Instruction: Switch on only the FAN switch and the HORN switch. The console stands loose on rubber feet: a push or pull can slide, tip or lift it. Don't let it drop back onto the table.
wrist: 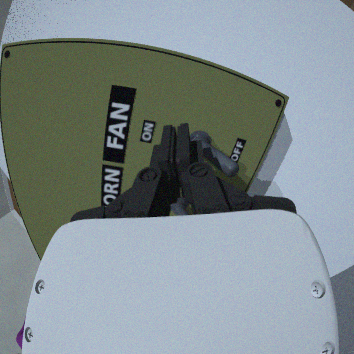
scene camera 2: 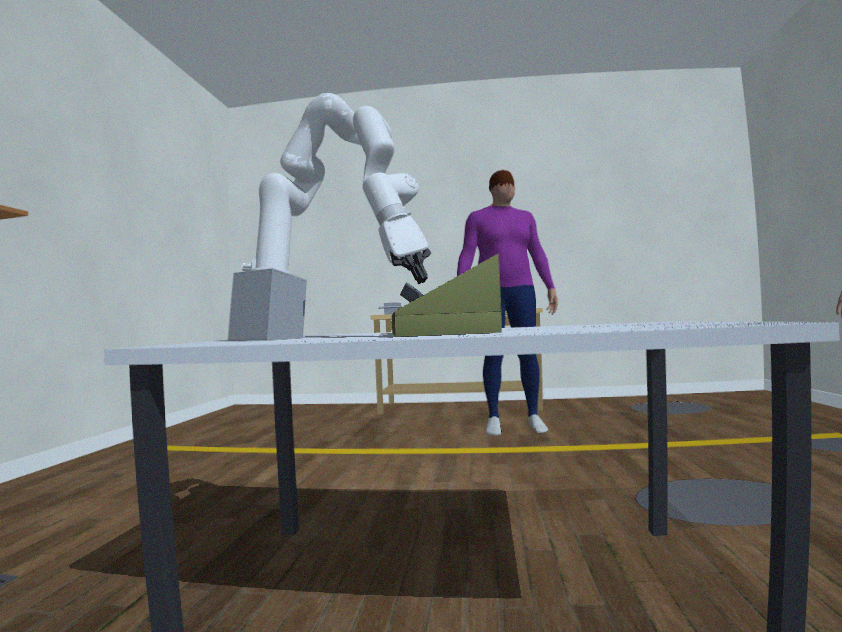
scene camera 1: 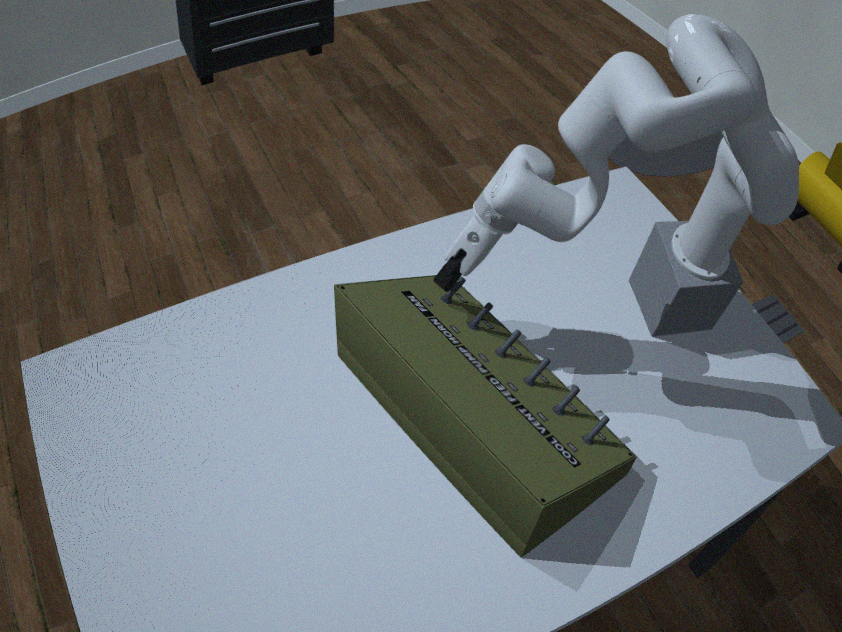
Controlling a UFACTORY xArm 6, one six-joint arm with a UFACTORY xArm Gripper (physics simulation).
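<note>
The olive wedge console stands level on the table. My gripper is shut and empty, low over the console's FAN end. In the wrist view its fingertips are between the ON label and the FAN lever, very close to the lever; contact cannot be told. The FAN lever leans to the OFF label. The HORN lever leans the same way; in the wrist view the fingers mostly hide it.
The PUMP, FEED, VENT and COOL levers stand in a row beyond HORN, all leaning to the arm's side. The arm's base block stands on the table. A person stands behind.
</note>
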